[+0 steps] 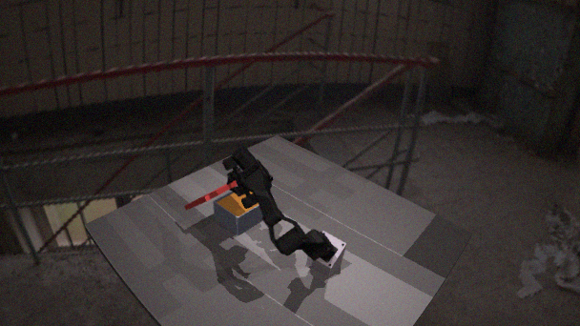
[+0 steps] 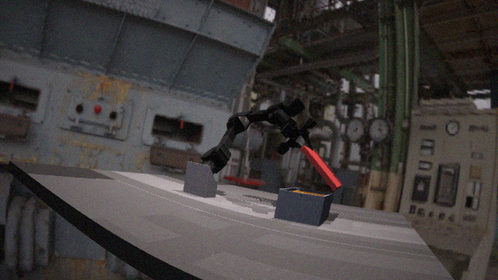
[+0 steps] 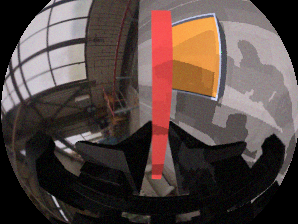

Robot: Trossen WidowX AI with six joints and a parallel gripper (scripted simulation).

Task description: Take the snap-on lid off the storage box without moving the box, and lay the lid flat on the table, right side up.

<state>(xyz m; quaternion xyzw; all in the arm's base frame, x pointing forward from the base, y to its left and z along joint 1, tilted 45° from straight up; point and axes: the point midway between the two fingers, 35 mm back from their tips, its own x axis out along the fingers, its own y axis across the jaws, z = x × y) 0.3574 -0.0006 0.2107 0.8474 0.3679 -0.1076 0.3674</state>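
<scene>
The red lid lies 70 mm ahead of my gripper tip, 50 mm below it and 10 mm to the left of it. The rest, counted from my gripper tip: storage box 190 mm below, 110 mm to the right, 50 mm ahead.
</scene>
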